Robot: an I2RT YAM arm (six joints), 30 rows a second.
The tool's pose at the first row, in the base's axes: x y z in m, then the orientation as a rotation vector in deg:
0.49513, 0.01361, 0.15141, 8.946, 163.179, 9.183
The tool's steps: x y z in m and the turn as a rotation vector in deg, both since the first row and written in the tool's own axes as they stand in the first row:
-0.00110, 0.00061, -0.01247, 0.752, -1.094, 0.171
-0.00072, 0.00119, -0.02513, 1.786, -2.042, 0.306
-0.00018, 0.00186, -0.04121, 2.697, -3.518, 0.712
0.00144, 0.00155, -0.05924, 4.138, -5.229, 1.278
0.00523, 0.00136, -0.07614, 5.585, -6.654, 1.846
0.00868, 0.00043, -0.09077, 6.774, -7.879, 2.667
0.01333, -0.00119, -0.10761, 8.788, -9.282, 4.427
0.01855, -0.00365, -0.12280, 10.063, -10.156, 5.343
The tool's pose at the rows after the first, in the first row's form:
0.49267, 0.01290, 0.16368, 9.383, 162.173, 8.021
0.48873, 0.01233, 0.17572, 9.817, 161.335, 6.480
0.48368, 0.01154, 0.19099, 10.617, 159.934, 5.126
0.47695, 0.00973, 0.20770, 11.738, 158.318, 3.059
0.46848, 0.00842, 0.22275, 12.838, 156.958, 1.038
0.46092, 0.00654, 0.23564, 14.218, 155.743, -0.539
0.45152, 0.00393, 0.25022, 17.023, 154.272, -3.061
0.44197, 0.00070, 0.26297, 18.508, 153.334, -4.680

